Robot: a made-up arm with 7 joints. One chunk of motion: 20 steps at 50 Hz.
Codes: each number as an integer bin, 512 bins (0 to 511) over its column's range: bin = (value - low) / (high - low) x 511, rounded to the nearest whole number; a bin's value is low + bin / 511 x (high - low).
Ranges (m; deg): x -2..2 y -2..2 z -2..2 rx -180..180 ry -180..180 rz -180..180
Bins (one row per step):
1: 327 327 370 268 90 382
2: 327 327 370 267 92 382
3: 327 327 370 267 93 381
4: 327 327 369 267 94 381
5: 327 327 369 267 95 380
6: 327 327 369 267 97 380
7: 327 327 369 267 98 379
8: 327 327 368 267 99 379
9: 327 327 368 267 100 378
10: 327 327 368 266 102 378
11: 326 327 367 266 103 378
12: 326 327 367 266 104 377
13: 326 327 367 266 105 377
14: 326 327 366 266 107 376
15: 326 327 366 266 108 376
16: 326 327 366 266 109 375
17: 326 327 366 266 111 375
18: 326 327 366 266 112 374
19: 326 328 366 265 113 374
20: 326 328 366 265 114 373
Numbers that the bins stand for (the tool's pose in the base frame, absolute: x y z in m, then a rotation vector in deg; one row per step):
1: 0.5597 0.5597 0.8963 8.81 -116.59 89.12
2: 0.5597 0.5597 0.8963 8.10 -115.19 89.12
3: 0.5597 0.5597 0.8963 8.10 -114.48 88.41
4: 0.5597 0.5597 0.8885 8.10 -113.78 88.41
5: 0.5597 0.5597 0.8885 8.10 -113.07 87.71
6: 0.5597 0.5597 0.8885 8.10 -111.66 87.71
7: 0.5597 0.5597 0.8885 8.10 -110.96 87.01
8: 0.5597 0.5597 0.8806 8.10 -110.25 87.01
9: 0.5597 0.5597 0.8806 8.10 -109.55 86.30
10: 0.5597 0.5597 0.8806 7.40 -108.14 86.30
11: 0.5519 0.5597 0.8728 7.40 -107.44 86.30
12: 0.5519 0.5597 0.8728 7.40 -106.73 85.60
13: 0.5519 0.5597 0.8728 7.40 -106.03 85.60
14: 0.5519 0.5597 0.8650 7.40 -104.62 84.89
15: 0.5519 0.5597 0.8650 7.40 -103.91 84.89
16: 0.5519 0.5597 0.8650 7.40 -103.21 84.19
17: 0.5519 0.5597 0.8650 7.40 -101.80 84.19
18: 0.5519 0.5597 0.8650 7.40 -101.10 83.48
19: 0.5519 0.5675 0.8650 6.69 -100.39 83.48
20: 0.5519 0.5675 0.8650 6.69 -99.69 82.78

